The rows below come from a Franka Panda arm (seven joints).
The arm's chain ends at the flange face. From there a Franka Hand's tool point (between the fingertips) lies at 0.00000 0.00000 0.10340 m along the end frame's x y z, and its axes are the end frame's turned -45 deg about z.
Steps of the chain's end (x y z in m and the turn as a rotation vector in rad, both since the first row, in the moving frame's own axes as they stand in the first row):
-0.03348, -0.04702, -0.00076, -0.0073, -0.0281, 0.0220
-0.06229, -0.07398, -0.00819, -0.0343, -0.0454, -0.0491
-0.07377, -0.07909, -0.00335, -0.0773, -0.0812, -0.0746
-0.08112, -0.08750, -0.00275, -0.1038, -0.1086, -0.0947
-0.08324, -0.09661, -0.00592, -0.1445, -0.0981, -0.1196
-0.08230, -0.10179, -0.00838, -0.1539, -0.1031, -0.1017
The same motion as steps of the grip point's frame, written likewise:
0.00700, -0.05847, -0.00080, 0.0147, -0.0250, 0.0220
0.00242, -0.09703, -0.00836, 0.0078, -0.0564, -0.0491
-0.00780, -0.10794, -0.00400, 0.0028, -0.1121, -0.0746
-0.01095, -0.11885, -0.00391, 0.0034, -0.1502, -0.0947
-0.00795, -0.12275, -0.00749, -0.0328, -0.1715, -0.1196
-0.00468, -0.12553, -0.01015, -0.0359, -0.1817, -0.1017

